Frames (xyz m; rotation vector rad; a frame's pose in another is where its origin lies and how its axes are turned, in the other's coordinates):
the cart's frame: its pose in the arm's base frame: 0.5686 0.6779 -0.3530 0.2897 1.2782 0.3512
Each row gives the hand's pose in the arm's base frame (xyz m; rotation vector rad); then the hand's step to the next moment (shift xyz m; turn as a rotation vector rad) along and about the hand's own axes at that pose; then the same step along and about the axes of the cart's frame.
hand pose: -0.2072 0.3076 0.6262 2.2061 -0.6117 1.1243
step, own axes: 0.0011 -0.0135 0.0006 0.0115 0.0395 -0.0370
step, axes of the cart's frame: 0.0090 0.0062 0.0080 -0.0457 0.0144 -0.0277
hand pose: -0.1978 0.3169 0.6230 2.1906 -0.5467 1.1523
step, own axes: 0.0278 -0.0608 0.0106 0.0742 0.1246 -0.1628
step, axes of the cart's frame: 0.0293 0.0267 0.0549 -0.1802 0.0926 -0.0805
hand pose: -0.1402 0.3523 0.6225 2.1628 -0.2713 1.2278
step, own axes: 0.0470 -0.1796 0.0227 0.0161 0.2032 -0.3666
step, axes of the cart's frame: 0.1246 0.0907 0.1059 -0.2619 0.1876 -0.2686
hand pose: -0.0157 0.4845 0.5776 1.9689 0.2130 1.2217
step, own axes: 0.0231 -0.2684 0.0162 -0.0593 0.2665 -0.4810
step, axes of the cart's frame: 0.2518 0.0885 0.0400 -0.3228 0.1906 -0.4067
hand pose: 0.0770 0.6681 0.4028 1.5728 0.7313 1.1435
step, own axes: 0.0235 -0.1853 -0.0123 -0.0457 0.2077 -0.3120
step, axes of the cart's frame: 0.1841 0.0052 -0.0334 -0.2447 0.1212 -0.2608
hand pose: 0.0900 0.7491 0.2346 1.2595 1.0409 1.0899
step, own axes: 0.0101 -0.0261 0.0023 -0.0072 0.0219 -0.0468
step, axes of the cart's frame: 0.0279 -0.0024 -0.0020 -0.0287 0.0141 -0.0412
